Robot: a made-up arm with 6 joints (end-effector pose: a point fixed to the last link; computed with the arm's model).
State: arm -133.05 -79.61 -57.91 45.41 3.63 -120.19
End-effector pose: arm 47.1 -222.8 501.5 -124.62 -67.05 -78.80
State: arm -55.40 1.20 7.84 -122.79 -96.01 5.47
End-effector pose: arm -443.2 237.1 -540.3 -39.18 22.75 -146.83
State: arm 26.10 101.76 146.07 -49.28 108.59 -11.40
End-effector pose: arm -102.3 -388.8 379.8 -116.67 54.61 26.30
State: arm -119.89 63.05 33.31 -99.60 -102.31 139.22
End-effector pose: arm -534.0 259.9 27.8 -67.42 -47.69 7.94
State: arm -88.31 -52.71 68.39 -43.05 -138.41 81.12
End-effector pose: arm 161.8 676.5 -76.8 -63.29 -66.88 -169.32
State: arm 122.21 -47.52 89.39 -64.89 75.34 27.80
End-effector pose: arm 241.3 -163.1 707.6 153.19 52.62 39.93
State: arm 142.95 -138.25 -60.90 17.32 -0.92 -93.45
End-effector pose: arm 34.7 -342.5 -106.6 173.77 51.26 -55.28
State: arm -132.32 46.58 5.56 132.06 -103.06 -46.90
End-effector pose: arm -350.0 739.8 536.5 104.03 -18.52 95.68
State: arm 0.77 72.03 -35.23 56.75 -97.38 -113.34
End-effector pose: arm -475.5 369.1 -112.2 131.75 -0.25 161.40
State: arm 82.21 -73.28 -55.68 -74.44 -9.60 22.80
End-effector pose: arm -108.8 -341.2 -79.9 -10.70 8.31 156.43
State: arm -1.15 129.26 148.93 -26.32 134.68 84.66
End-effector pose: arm -213.9 -511.0 445.7 -83.08 -33.04 136.34
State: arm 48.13 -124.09 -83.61 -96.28 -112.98 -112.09
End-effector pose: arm 255.6 81.4 -135.0 127.06 33.32 107.39
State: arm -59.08 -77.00 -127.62 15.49 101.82 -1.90
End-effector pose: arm -157.7 148.9 -92.8 139.18 -10.31 55.13
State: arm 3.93 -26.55 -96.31 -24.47 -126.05 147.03
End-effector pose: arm -186.9 -92.6 12.2 -90.18 3.44 -30.11
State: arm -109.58 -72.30 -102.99 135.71 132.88 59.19
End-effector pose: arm -37.1 26.0 -55.2 121.23 67.53 140.57
